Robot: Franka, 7 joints.
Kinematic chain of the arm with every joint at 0, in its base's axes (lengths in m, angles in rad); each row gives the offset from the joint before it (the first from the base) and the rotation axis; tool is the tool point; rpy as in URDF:
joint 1: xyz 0 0 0.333 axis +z
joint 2: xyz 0 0 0 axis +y
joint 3: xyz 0 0 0.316 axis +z
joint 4: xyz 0.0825 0 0 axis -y
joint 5: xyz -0.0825 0 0.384 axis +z
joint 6: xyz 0 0 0 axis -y
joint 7: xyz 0.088 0 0 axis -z
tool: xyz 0 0 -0.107 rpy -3.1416 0 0
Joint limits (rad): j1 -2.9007..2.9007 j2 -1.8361..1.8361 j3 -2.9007..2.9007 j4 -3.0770..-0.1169 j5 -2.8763..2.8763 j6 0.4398..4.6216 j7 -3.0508..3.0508
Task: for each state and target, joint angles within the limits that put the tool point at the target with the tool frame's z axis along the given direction. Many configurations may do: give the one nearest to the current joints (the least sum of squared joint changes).
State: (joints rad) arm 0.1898 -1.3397 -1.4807 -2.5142 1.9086 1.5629 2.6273
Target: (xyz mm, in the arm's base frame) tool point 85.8 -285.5 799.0 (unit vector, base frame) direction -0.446 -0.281 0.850
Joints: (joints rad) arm 0.5123 -1.4943 -0.6532 -2.3579 2.6521 1.6168 2.6273
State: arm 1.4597 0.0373 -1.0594 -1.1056 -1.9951 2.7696 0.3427
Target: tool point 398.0 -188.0 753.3 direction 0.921 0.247 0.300
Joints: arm 1.1270 -0.9116 -1.0938 -1.7421 -2.1586 3.4018 0.3427
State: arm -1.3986 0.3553 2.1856 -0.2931 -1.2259 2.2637 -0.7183
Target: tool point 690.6 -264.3 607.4 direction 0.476 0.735 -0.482
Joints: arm -0.9390 1.3205 2.0084 -0.7757 -0.7806 1.6733 -0.7183
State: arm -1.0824 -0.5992 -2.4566 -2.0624 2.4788 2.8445 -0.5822
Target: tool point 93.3 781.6 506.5 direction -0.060 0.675 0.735
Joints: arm -1.9356 -0.6945 -2.7946 -1.2201 2.8278 2.0052 -0.5822
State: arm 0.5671 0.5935 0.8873 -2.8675 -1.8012 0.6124 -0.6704
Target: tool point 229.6 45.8 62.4 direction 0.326 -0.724 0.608
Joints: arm 0.2236 1.0187 0.3459 -2.4641 -1.1803 0.6844 -0.6704
